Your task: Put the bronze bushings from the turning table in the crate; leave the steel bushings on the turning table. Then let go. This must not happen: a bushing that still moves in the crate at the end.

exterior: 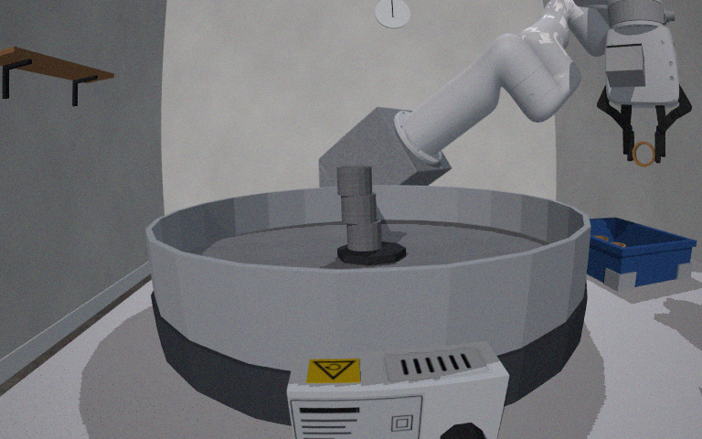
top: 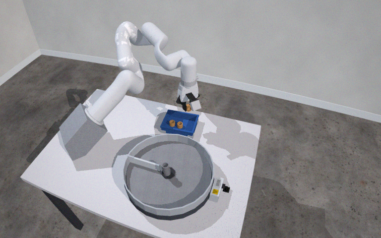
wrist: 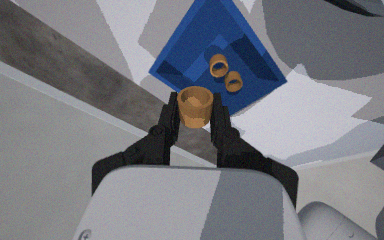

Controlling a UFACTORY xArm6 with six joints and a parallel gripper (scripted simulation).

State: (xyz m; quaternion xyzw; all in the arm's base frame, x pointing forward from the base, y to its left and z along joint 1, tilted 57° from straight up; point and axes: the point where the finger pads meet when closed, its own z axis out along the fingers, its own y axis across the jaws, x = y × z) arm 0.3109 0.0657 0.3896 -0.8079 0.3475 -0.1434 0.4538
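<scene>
My gripper is now 140 mm above the blue crate, 40 mm past it and 20 mm to the left of it. Also, from my hand: turning table (340 mm to the right, 120 mm below, 110 mm ahead).
</scene>
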